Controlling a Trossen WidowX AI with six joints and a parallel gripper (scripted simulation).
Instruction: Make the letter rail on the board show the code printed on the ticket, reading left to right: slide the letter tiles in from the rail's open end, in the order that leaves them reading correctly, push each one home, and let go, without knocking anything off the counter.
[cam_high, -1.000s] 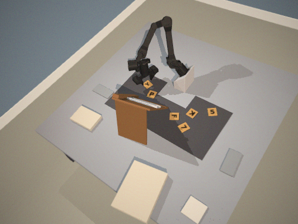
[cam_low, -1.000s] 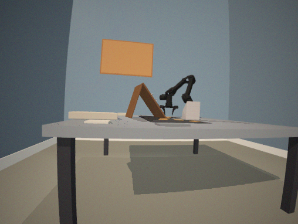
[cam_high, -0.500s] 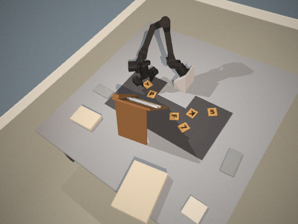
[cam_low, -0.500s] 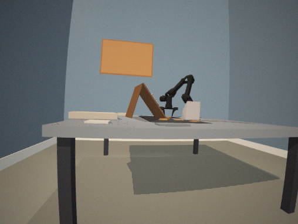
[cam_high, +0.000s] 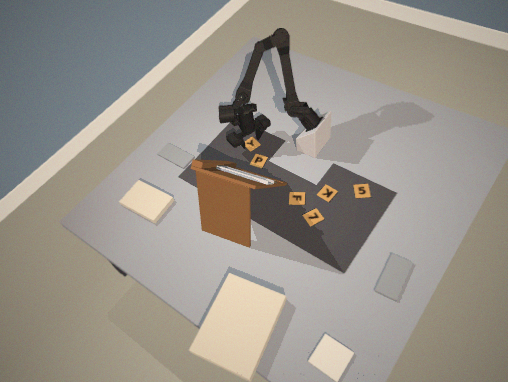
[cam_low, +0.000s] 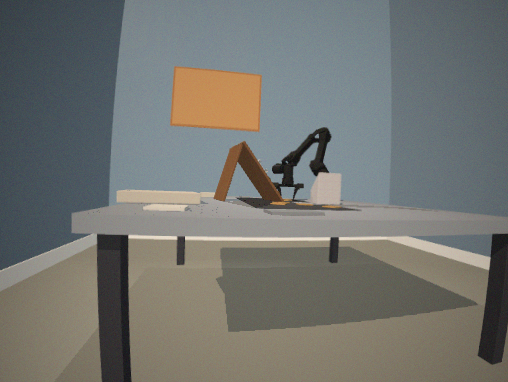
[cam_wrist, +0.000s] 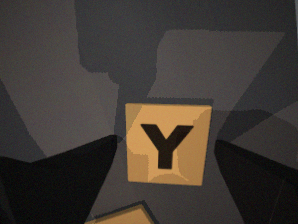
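Now: the y tile right at my gripper tip. From my gripper tip the other things lie so: white ticket (18 cm ahead, 17 cm to the left, 8 cm above); then p tile (8 cm to the left, 7 cm ahead); then dark mat (22 cm to the left, 10 cm ahead).
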